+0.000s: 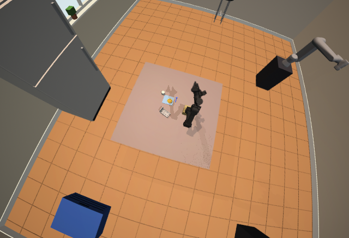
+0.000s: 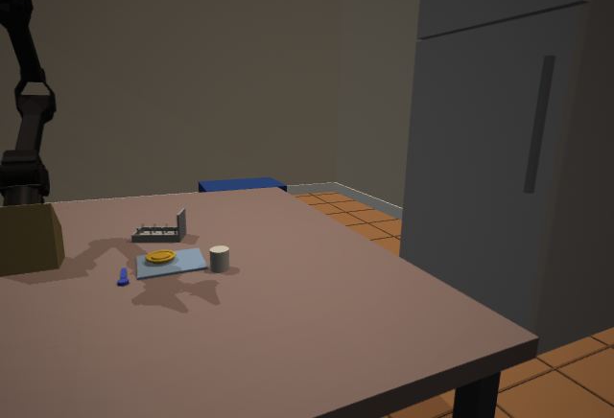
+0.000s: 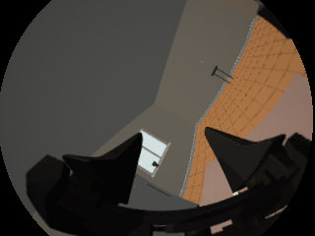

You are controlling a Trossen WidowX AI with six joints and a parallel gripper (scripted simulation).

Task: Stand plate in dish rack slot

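The yellow plate is 230 mm ahead of my gripper tip, 40 mm to the right of it and 670 mm below it. Round my gripper tip: light blue mat: 250 mm ahead, 50 mm to the right, 680 mm below; grey dish rack: 230 mm ahead, 140 mm to the left, 660 mm below; blue spoon: 150 mm ahead, 100 mm to the right, 680 mm below.
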